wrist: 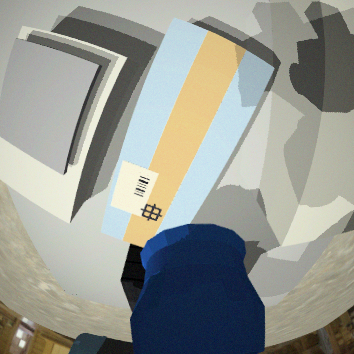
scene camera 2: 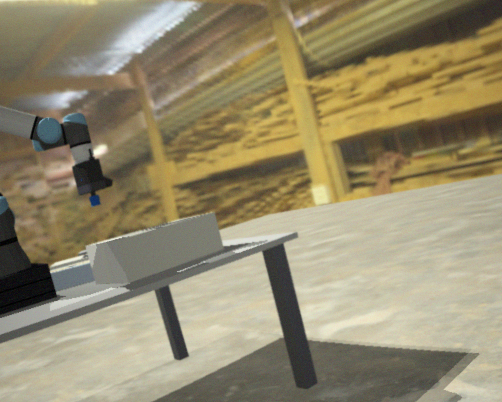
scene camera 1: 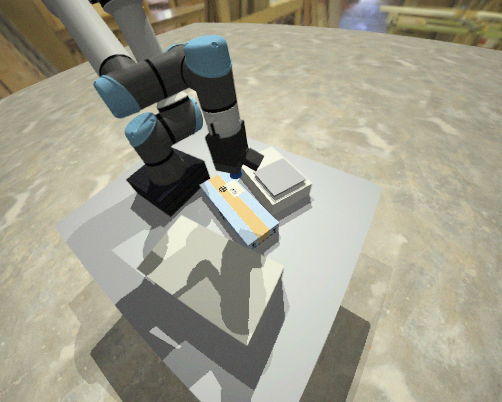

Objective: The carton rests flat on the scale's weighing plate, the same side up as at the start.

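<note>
The carton is a long light blue box with an orange stripe, a barcode label and a crosshair mark on its upper face. It lies flat on the table beside the scale, not on it. The scale is a cream box with a grey weighing plate, which is bare. My gripper, a blue suction cup, is open and holds nothing. It hangs well above the table in scene camera 2, apart from the carton, near the carton's label end in the wrist view.
A large cream block stands on the grey table, close to the carton on the side away from the scale. The arm's black base stands near the carton's label end.
</note>
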